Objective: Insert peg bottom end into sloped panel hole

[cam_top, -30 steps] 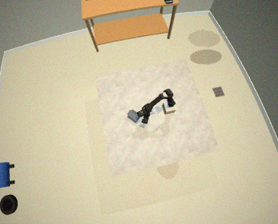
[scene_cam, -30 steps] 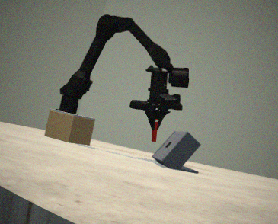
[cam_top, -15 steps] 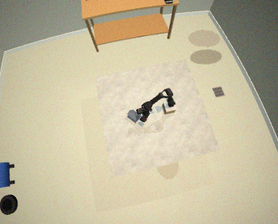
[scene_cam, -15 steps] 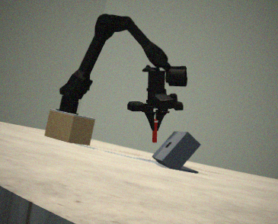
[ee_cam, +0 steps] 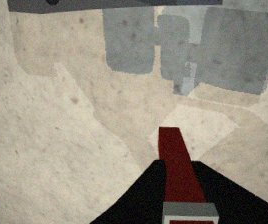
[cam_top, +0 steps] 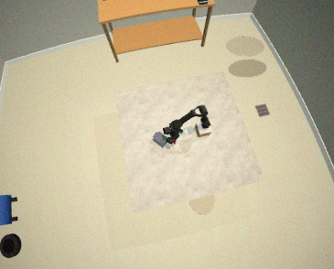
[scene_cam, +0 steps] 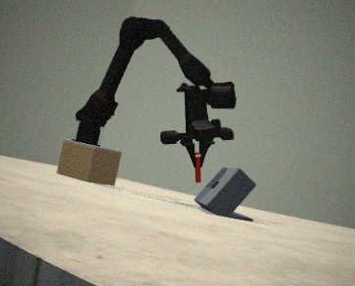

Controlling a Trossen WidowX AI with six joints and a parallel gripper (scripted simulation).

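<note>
My gripper tip is now 12 cm short of the grey panel block, 7 cm to the left of it and 5 cm above it. From my gripper tip the other things lie so: peg: 2 cm above.
</note>
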